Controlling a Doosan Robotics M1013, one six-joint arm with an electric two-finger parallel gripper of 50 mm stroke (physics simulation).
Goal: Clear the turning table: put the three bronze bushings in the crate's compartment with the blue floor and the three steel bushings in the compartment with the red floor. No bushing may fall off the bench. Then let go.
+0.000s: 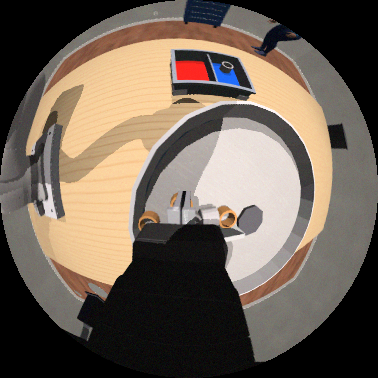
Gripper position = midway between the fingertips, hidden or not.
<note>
I see my gripper [184,197] and a crate [194,71].
</note>
